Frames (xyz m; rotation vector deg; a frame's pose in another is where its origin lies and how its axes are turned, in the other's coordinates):
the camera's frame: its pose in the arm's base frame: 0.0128 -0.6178 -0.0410 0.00 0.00 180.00
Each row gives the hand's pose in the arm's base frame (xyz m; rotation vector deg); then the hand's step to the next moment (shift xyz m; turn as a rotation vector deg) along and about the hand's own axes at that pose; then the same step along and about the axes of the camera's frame.
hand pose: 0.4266 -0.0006 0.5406 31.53 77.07 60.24
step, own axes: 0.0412 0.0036 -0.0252 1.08 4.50 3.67
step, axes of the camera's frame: 0.0294 -0.0308 -0.0231 -2.07 -3.89 3.94
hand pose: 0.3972 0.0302 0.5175 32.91 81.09 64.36
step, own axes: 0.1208 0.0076 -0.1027 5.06 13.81 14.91
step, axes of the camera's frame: 0.1229 -0.0766 -0.0650 -9.44 -14.51 11.78
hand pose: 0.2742 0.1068 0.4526 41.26 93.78 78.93
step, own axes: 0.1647 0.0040 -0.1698 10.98 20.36 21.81
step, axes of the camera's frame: 0.2266 -0.0600 -0.0318 -12.12 -24.30 16.53
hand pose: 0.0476 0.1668 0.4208 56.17 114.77 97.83
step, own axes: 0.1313 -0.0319 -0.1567 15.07 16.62 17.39
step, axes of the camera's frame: 0.2033 0.0260 0.0285 -5.30 -23.71 14.68
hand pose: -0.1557 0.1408 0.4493 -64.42 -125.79 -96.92
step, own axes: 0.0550 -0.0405 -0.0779 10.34 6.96 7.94
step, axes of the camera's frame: 0.0889 0.0466 0.0256 0.42 -12.38 8.07
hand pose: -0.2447 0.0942 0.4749 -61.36 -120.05 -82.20
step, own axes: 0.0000 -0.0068 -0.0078 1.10 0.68 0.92
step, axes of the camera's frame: 0.0060 0.0084 -0.0010 0.08 -1.37 0.79
